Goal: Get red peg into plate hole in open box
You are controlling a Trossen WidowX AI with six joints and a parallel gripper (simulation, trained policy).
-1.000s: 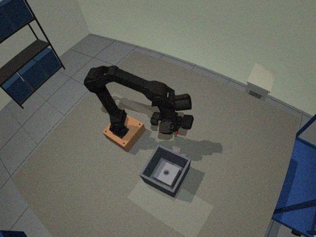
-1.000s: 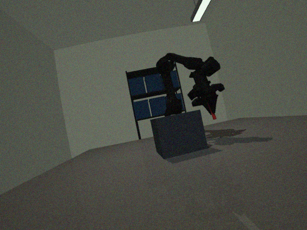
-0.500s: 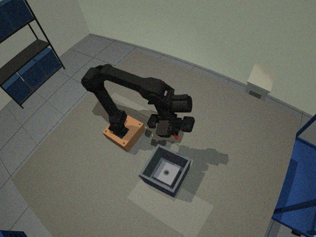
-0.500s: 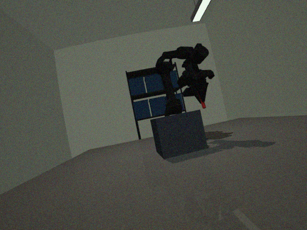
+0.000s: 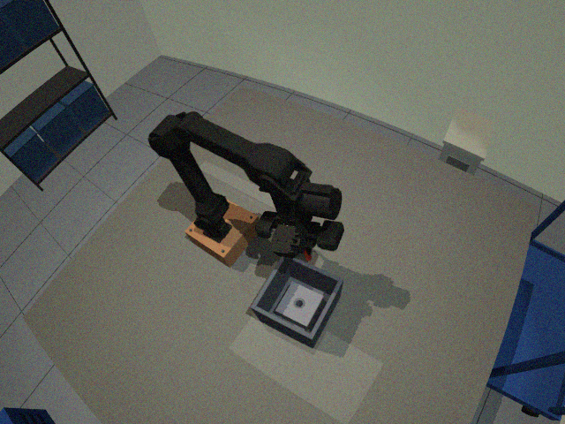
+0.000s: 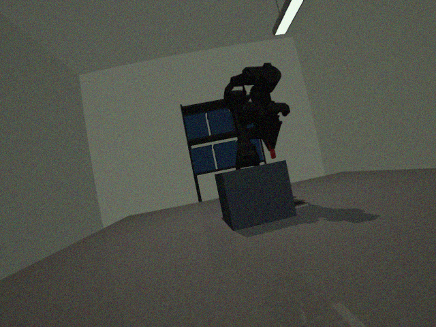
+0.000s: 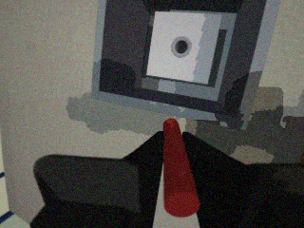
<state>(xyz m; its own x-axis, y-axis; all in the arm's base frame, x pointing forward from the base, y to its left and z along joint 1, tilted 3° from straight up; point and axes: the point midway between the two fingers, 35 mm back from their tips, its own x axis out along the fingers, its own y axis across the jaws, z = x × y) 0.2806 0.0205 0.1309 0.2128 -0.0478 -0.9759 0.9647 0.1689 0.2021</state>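
My gripper tip is now 130 mm above the light plate, 90 mm to the left of it and 30 mm short of it. Also, from my gripper tip: red peg: 20 mm above.
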